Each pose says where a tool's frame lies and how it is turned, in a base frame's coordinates. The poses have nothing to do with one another.
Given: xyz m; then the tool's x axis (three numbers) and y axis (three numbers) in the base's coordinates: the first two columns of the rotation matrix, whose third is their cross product.
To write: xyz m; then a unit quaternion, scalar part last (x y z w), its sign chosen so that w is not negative. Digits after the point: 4 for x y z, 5 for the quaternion.
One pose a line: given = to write
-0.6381, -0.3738, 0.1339, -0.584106, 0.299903, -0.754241, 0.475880, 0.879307, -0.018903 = -0.6381, -0.3738, 0.1339, 0.21961, 0.88314, -0.11008, 0.39965
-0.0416, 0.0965, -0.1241, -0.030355, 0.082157, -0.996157, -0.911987, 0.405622, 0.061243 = -0.0416, 0.0965, -0.1241, -0.35405, 0.58595, 0.41453, 0.59956
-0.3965, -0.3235, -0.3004, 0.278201, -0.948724, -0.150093, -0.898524, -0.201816, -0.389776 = -0.3965, -0.3235, -0.3004, -0.77276, 0.59762, -0.06128, 0.20481
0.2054, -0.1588, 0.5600, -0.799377, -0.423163, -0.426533, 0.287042, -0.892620, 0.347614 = 0.2054, -0.1588, 0.5600, 0.25409, -0.13393, -0.93902, 0.18908
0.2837, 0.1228, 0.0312, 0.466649, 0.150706, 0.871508, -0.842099, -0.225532, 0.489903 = 0.2837, 0.1228, 0.0312, 0.64624, -0.26747, 0.44174, 0.56187
